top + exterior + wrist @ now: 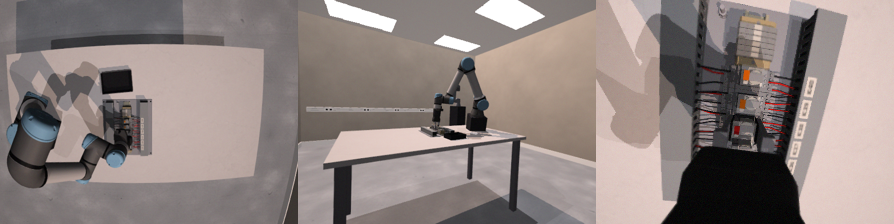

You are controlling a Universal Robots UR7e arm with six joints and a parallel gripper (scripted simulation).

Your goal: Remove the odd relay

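Now: hand 1 cm to the right of the relay panel and 4 cm above it. Round my hand: black parts tray 27 cm to the left, 4 cm below.
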